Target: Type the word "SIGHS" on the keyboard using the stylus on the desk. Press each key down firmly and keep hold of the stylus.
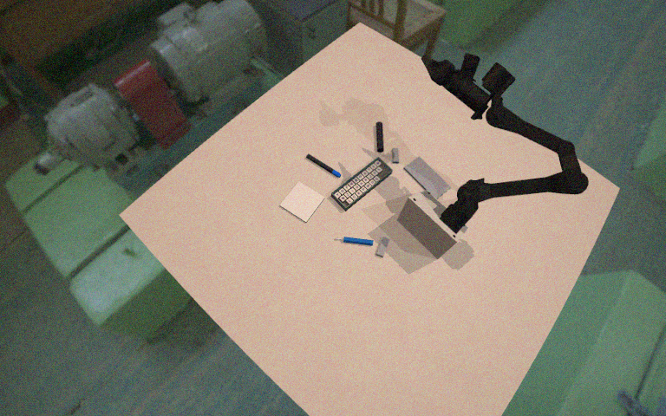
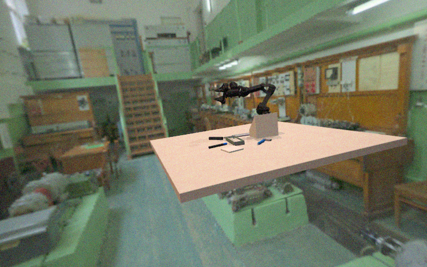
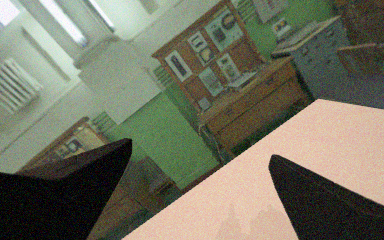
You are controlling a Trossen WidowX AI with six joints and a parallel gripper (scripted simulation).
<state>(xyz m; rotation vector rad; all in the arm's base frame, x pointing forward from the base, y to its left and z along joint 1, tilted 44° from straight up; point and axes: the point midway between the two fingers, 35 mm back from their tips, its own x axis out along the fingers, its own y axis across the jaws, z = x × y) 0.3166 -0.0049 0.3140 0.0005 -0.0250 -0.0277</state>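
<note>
Now: gripper tip 440 mm to the right of the stylus, 340 mm above it and 160 mm past it. Round my gripper tip: grey plate 350 mm below, 180 mm behind, 80 mm to the left; small grey block 380 mm to the left, 340 mm below, 250 mm behind; pen 340 mm below, 310 mm to the left, 70 mm ahead.
</note>
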